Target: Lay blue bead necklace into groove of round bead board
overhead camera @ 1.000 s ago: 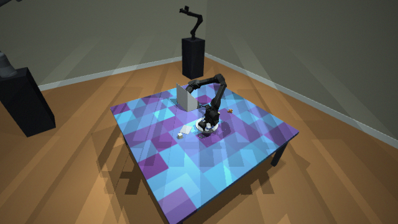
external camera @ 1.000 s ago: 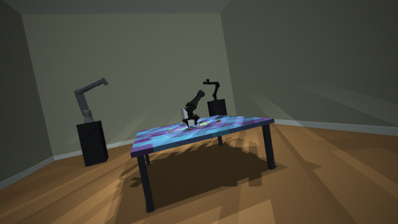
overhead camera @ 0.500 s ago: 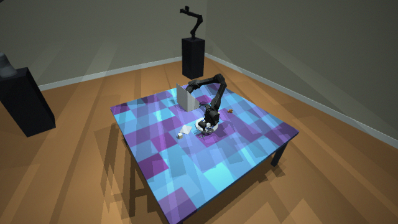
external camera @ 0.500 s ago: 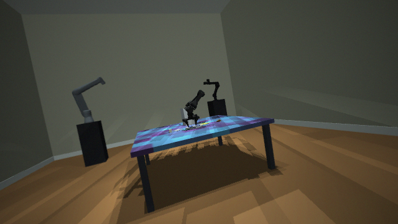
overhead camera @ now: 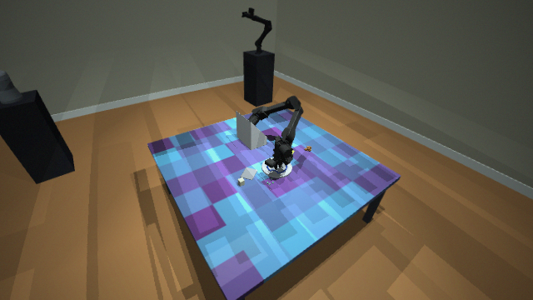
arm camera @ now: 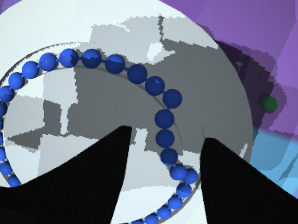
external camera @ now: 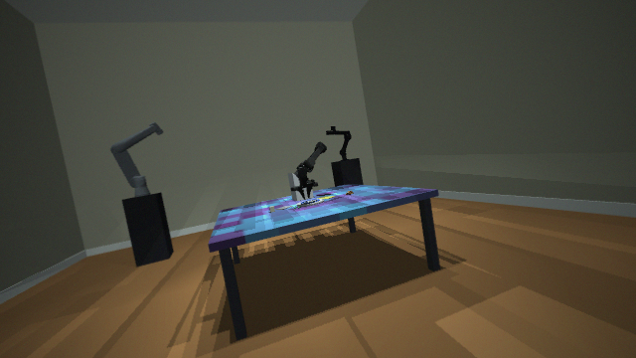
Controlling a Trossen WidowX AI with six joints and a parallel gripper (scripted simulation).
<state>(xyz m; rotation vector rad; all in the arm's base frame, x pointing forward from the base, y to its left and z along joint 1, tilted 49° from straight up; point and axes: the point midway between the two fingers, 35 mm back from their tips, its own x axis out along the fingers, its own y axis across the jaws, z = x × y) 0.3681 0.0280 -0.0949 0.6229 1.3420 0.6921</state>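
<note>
Right now my gripper tip is 50 mm past the round white bead board, 40 mm to the right of it and 30 mm above it. From my gripper tip the other things lie so: cream cube: 240 mm to the right, 60 mm behind, 30 mm below; then yellow patch: 200 mm to the left, 140 mm behind, 40 mm below; then flat grey square: 140 mm to the right, 110 mm behind, 40 mm below.
</note>
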